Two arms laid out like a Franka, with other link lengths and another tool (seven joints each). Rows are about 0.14 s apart.
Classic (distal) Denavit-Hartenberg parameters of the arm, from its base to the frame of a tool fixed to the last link. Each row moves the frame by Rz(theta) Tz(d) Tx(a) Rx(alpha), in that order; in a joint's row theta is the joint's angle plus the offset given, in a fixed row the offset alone. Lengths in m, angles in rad.
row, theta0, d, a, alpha
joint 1, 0.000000, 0.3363, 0.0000, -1.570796
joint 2, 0.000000, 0.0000, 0.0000, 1.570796
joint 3, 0.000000, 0.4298, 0.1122, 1.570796
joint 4, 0.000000, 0.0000, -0.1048, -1.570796
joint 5, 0.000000, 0.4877, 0.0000, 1.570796
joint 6, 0.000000, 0.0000, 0.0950, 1.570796
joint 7, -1.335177, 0.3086, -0.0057, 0.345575
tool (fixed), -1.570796, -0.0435, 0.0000, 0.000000
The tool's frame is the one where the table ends.
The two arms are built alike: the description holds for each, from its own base.
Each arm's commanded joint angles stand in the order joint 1, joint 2, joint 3, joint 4, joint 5, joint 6, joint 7.
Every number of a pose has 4 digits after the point.
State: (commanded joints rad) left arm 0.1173 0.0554 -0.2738 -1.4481 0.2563 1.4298 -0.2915; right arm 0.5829 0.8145 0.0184 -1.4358 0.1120 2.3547 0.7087
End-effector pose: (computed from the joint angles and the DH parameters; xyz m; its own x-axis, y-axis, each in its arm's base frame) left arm 0.7067 -0.0396 0.6299 -0.9251 -0.0201 0.3791 0.0781 0.9672 0.2418; right arm 0.7943 0.5403 0.0681 -0.8702 0.3398 0.3567 0.4093 0.9017 0.1396
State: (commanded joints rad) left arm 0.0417 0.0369 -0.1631 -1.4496 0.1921 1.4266 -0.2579; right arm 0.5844 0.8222 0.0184 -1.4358 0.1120 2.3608 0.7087
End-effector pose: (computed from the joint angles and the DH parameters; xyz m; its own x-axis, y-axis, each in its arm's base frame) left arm 0.6992 -0.0347 0.6376 -0.9241 0.0037 0.3820 0.0807 0.9793 0.1856; right arm 0.7931 0.5411 0.0615 -0.8701 0.3394 0.3573 0.4086 0.9022 0.1380
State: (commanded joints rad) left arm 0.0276 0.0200 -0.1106 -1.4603 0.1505 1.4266 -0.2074; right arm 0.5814 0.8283 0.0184 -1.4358 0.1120 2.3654 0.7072
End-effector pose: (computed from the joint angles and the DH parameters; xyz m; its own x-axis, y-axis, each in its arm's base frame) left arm 0.6925 -0.0208 0.6413 -0.9213 0.0331 0.3874 0.0965 0.9846 0.1456; right arm 0.7944 0.5383 0.0562 -0.8691 0.3415 0.3577 0.4105 0.9015 0.1367
